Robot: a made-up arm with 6 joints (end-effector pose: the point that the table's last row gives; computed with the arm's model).
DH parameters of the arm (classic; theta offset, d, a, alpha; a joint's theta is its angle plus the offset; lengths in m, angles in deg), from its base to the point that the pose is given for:
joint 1: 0 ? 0 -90
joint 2: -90 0 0.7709 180
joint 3: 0 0 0 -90
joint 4: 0 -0.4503 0 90
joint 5: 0 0.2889 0 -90
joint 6: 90 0 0 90
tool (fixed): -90 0 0 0
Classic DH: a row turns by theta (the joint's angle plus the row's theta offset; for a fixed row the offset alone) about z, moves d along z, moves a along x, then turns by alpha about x.
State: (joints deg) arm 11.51 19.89 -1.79 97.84 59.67 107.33
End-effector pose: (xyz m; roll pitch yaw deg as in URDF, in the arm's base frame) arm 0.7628 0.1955 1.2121 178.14 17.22 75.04
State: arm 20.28 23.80 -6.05 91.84 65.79 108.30
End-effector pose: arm 0.7898 0.3017 1.1193 -171.26 13.27 89.76
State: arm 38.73 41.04 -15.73 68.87 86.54 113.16
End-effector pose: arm 0.8284 0.5309 0.7401 -144.27 -8.44 108.99
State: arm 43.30 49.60 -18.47 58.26 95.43 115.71
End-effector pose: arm 0.8197 0.5637 0.5613 -135.05 -16.46 105.28
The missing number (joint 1, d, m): 0.3876
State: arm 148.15 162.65 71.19 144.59 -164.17 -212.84
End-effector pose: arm -0.4519 0.0036 -0.8026 29.95 -72.96 115.51
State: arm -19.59 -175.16 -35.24 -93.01 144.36 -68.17
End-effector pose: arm -0.2058 0.0893 0.1301 -49.92 29.99 -61.80
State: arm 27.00 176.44 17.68 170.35 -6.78 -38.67
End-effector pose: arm -0.4450 0.0929 -0.5901 48.85 27.92 -151.72
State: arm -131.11 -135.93 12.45 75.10 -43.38 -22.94
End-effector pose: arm 0.6449 0.8520 -0.1679 99.22 -32.10 100.48
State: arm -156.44 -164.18 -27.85 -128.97 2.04 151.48
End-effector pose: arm 0.4217 -0.0143 0.1193 155.93 -44.93 25.80
